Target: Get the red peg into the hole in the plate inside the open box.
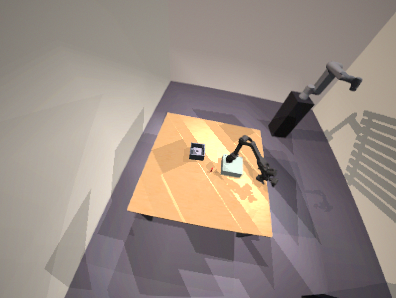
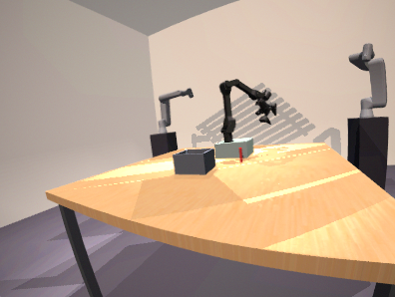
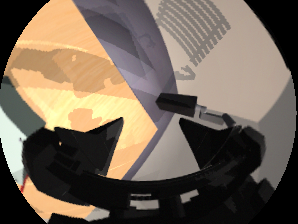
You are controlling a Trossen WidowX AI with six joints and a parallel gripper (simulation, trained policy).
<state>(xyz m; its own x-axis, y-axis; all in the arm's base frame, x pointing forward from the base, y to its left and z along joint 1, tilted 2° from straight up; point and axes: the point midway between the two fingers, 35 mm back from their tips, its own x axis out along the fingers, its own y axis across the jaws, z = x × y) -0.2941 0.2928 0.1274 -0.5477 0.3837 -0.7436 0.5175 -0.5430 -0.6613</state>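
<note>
My gripper tip is now 490 mm short of the red peg, 200 mm to the left of it and 170 mm above it. Round my gripper tip: plate (650 mm ahead, 410 mm to the right, 160 mm below); grey box (650 mm ahead, 410 mm to the right, 180 mm below).
</note>
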